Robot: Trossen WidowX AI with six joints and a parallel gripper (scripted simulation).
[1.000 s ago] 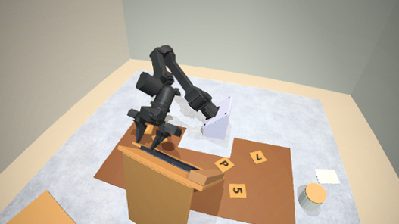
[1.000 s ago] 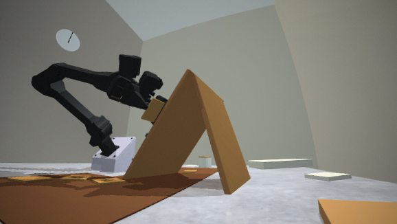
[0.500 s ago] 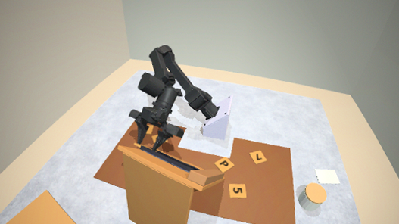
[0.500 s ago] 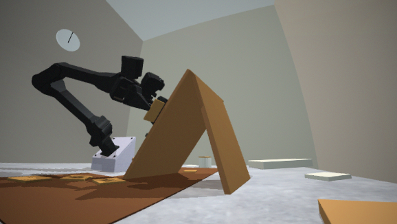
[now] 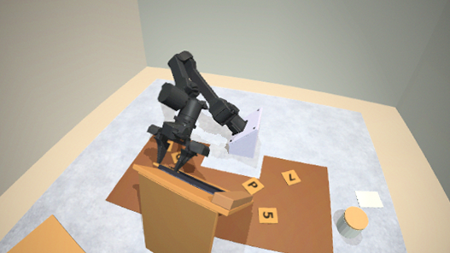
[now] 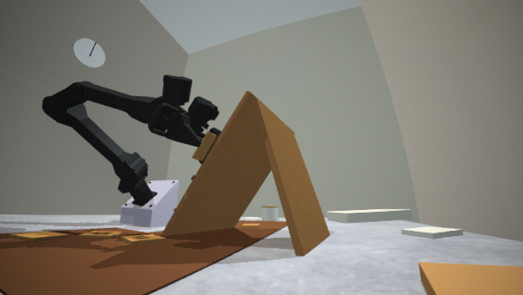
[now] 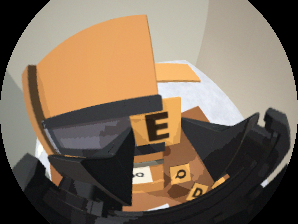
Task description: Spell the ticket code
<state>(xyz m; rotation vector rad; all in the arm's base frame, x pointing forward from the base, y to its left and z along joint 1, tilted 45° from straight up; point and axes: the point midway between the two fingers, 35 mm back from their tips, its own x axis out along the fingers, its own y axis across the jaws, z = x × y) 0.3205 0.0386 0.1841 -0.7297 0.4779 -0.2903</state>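
The white ticket lies 6 cm behind my gripper tip, 6 cm to the left of it and 9 cm below it. From my gripper tip the other things lie so: letter tile: right at my gripper tip; brown mat: 16 cm behind, 13 cm to the left, 18 cm below; orange slab: 37 cm ahead, 23 cm to the right, 17 cm below.
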